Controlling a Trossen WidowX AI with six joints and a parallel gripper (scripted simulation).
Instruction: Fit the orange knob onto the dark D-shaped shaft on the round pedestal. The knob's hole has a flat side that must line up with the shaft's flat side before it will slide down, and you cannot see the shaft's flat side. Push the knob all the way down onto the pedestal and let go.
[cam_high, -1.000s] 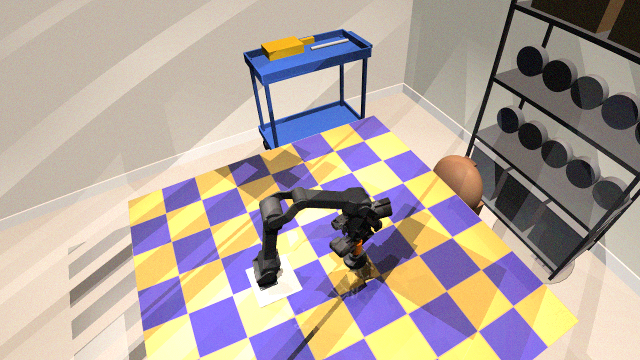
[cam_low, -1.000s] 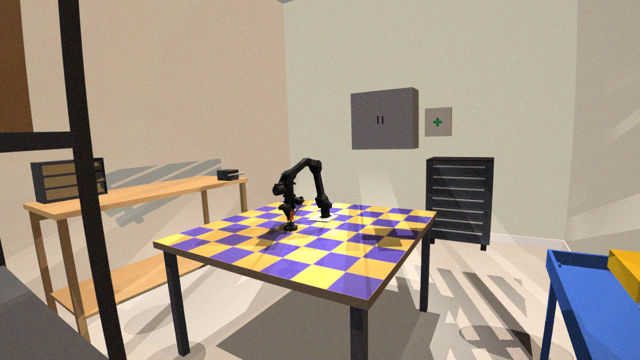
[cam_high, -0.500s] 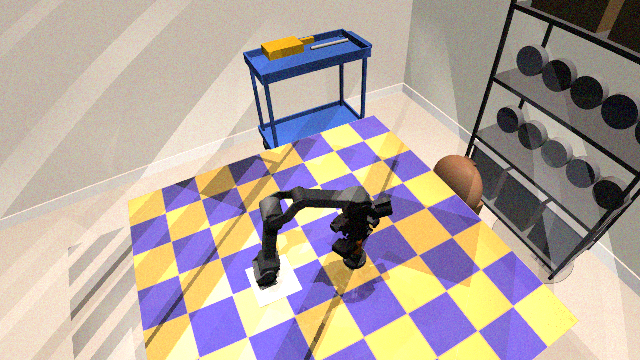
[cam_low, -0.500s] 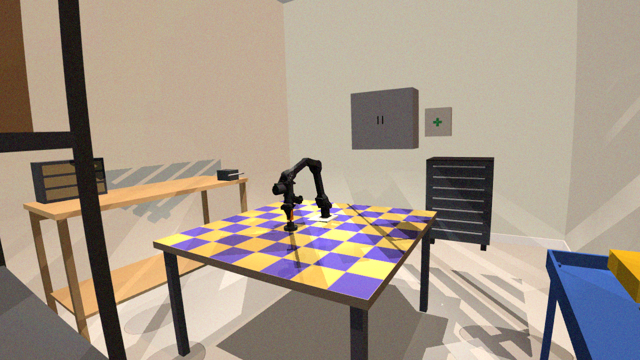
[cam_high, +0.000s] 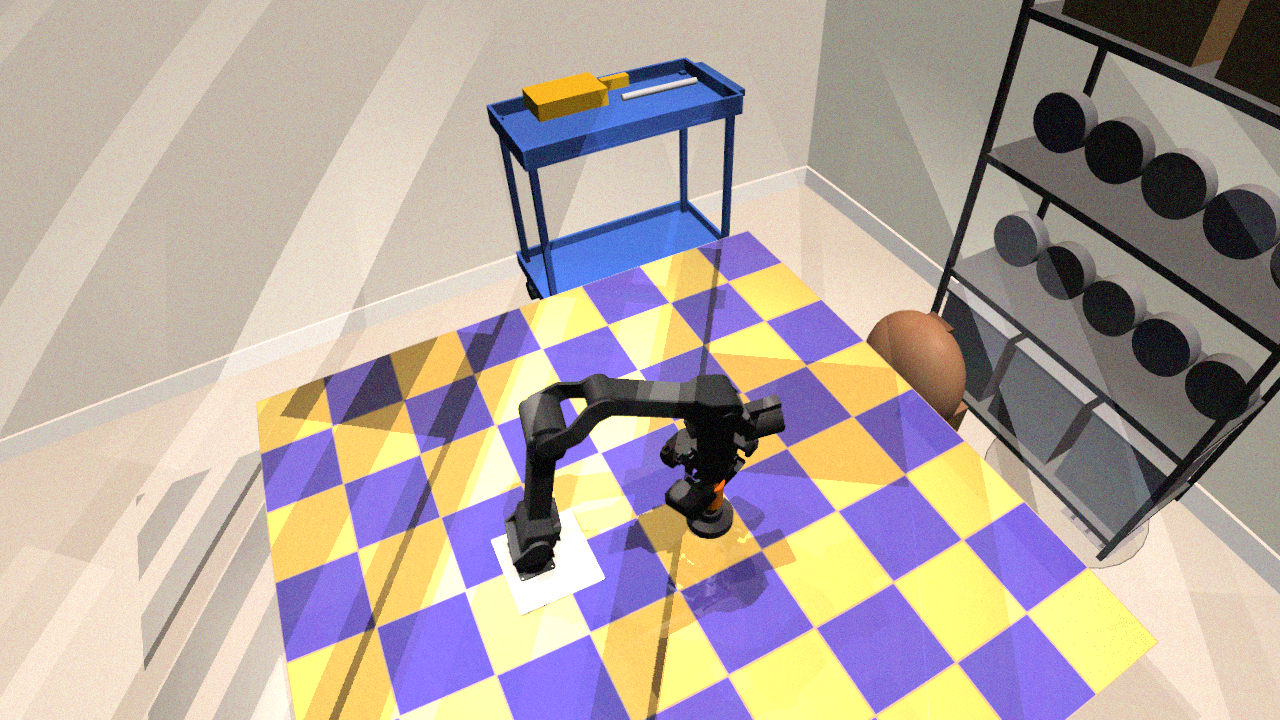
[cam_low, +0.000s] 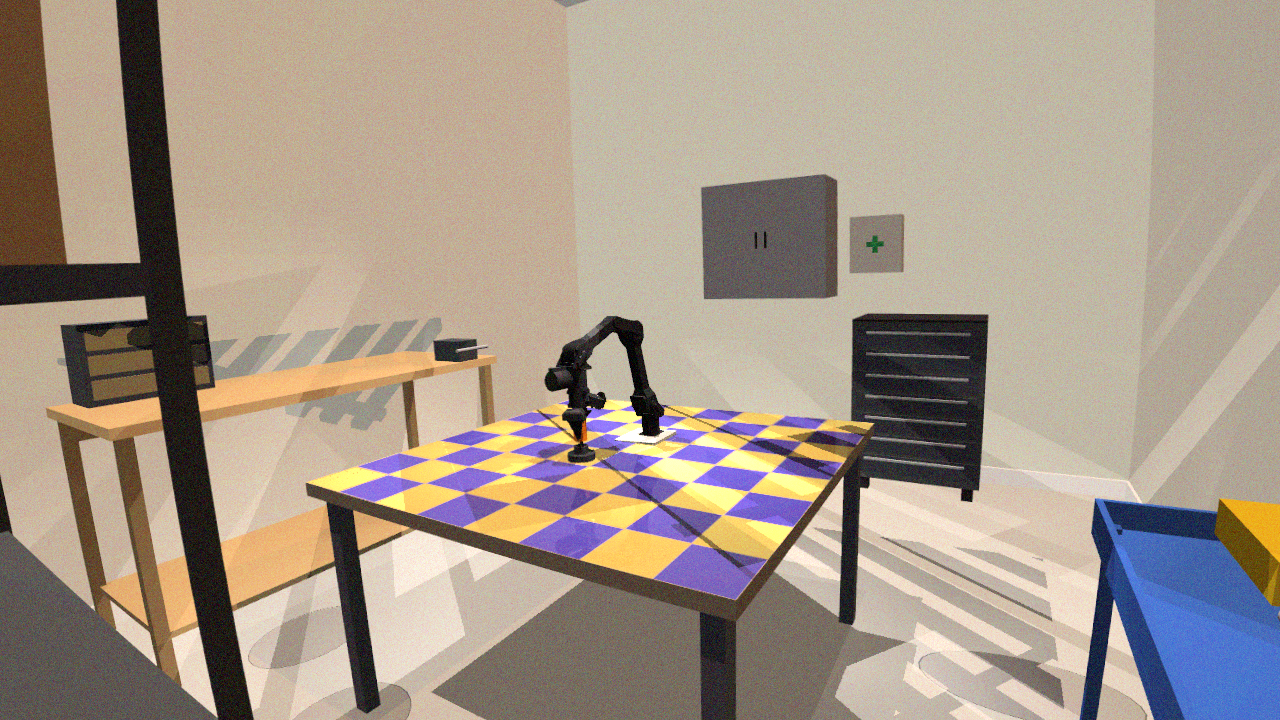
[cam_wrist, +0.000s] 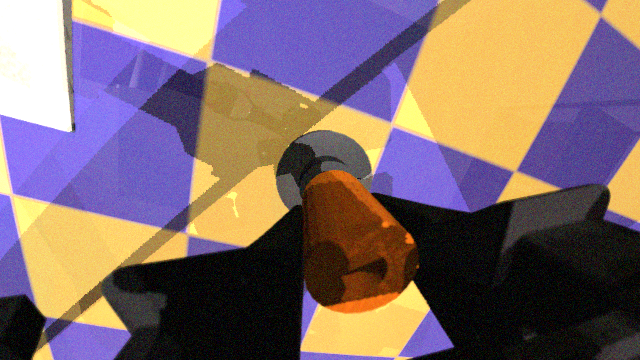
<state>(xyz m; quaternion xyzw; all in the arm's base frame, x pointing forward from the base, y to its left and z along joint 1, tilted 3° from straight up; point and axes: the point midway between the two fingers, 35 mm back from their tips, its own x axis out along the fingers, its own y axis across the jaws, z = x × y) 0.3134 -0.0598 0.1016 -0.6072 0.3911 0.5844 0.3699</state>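
My gripper tip is now 2 cm below the orange knob. Round my gripper tip: round pedestal: 4 cm below.
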